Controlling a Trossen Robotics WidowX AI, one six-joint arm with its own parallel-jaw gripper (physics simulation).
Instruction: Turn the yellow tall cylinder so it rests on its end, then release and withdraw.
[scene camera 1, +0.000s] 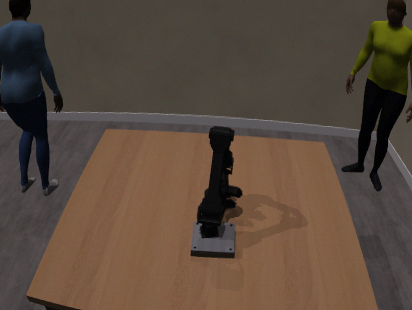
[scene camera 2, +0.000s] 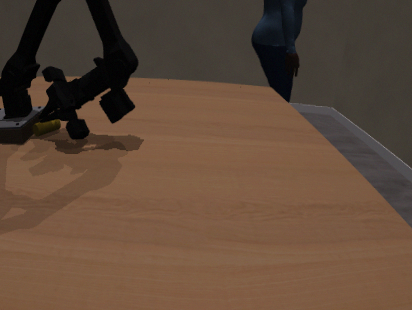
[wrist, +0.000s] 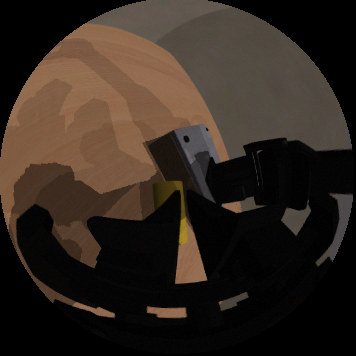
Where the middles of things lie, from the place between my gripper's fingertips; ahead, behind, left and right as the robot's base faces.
The yellow tall cylinder (wrist: 162, 190) lies 2 cm to the left of my hand, 2 cm below it and 1 cm ahead of it.
